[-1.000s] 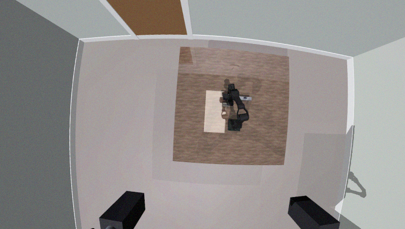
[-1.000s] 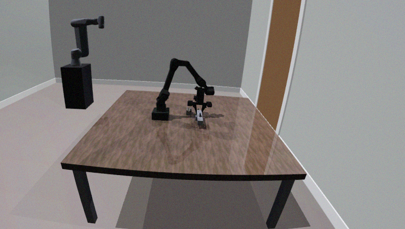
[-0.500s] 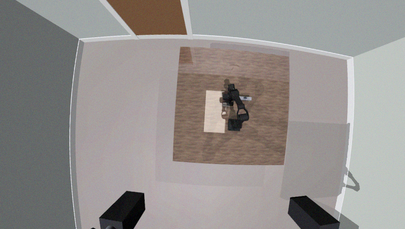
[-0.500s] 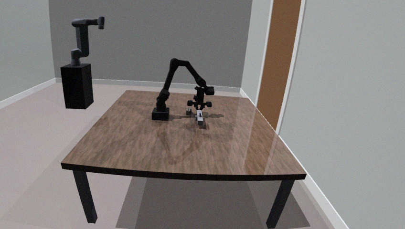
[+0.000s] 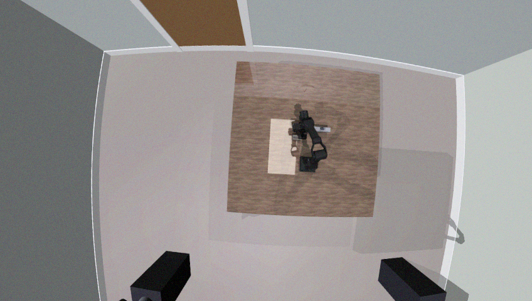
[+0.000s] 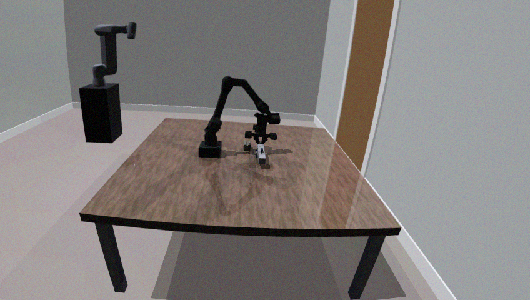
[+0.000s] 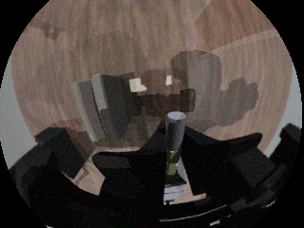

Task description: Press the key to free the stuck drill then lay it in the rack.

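Now: the grey slatted rack 7 cm behind my gripper tip and 3 cm to the left of it. From my gripper tip the other things lie so: drill (4 cm to the right, 3 cm above).
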